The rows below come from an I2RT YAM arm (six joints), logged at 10 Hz.
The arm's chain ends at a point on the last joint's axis. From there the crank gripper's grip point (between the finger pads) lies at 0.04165 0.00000 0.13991 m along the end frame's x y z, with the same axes.
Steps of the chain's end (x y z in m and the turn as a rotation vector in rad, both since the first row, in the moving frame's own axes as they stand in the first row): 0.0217 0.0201 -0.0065 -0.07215 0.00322 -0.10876; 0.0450 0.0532 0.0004 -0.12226 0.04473 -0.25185; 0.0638 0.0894 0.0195 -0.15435 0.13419 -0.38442; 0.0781 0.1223 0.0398 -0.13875 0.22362 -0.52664; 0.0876 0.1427 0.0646 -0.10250 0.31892 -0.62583
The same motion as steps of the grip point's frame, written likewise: 0.0225 0.0256 -0.0068 -0.07215 0.00322 -0.10876; 0.0520 0.0588 -0.0020 -0.12226 0.04473 -0.25185; 0.0827 0.0908 0.0124 -0.15435 0.13419 -0.38442; 0.1060 0.1113 0.0278 -0.13875 0.22362 -0.52664; 0.1230 0.1179 0.0462 -0.10250 0.31892 -0.62583
